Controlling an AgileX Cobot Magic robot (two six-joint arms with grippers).
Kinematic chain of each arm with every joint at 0, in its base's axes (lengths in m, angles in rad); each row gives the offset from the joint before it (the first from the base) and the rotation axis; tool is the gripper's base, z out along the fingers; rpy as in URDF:
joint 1: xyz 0 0 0.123 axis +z
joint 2: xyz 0 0 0 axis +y
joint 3: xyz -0.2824 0 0.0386 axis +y
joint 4: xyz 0.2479 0 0.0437 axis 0.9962 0 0.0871
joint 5: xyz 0 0 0 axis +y
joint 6: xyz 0.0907 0 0.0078 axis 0.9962 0 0.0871
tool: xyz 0 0 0 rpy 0 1.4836 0
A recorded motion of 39 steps. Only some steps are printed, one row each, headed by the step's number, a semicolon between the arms.
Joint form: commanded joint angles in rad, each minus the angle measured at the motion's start. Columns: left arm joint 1, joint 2, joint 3, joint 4, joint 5, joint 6; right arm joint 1, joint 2, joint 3, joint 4, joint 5, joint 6.
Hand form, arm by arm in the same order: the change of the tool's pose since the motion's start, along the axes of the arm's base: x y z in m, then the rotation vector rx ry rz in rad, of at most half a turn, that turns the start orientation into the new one. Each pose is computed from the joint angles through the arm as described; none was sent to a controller.
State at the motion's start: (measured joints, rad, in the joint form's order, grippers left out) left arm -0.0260 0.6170 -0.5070 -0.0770 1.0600 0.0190; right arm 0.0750 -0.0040 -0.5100 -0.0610 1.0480 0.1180
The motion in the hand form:
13: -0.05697 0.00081 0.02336 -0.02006 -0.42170 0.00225; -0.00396 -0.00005 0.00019 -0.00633 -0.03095 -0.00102
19: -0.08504 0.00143 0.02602 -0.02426 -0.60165 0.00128; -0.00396 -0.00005 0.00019 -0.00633 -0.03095 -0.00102
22: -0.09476 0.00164 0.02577 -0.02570 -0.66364 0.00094; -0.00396 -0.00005 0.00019 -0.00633 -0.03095 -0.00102
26: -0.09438 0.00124 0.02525 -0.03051 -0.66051 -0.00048; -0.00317 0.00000 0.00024 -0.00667 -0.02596 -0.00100
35: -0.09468 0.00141 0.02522 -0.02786 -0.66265 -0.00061; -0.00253 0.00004 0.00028 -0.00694 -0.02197 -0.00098
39: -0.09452 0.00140 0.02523 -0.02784 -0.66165 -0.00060; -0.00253 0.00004 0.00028 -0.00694 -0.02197 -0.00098
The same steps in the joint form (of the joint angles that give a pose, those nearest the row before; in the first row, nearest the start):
13: 0.0041 -0.4050 0.0050 -0.0111 -0.0220 0.0021; -0.0071 -0.0260 0.0000 0.0021 -0.0050 -0.0111
19: 0.0040 -0.5850 0.0050 -0.0110 -0.0220 0.0020; -0.0071 -0.0260 0.0000 0.0021 -0.0050 -0.0111
22: 0.0040 -0.6470 0.0050 -0.0110 -0.0220 0.0020; -0.0071 -0.0260 0.0000 0.0021 -0.0050 -0.0111
26: 0.0041 -0.6460 0.0070 -0.0161 -0.0220 0.0021; -0.0070 -0.0210 0.0000 0.0020 -0.0050 -0.0110
35: 0.0040 -0.6480 0.0070 -0.0140 -0.0220 0.0030; -0.0070 -0.0170 0.0000 0.0020 -0.0050 -0.0110
39: 0.0041 -0.6470 0.0070 -0.0141 -0.0220 0.0030; -0.0070 -0.0170 0.0000 0.0020 -0.0050 -0.0110

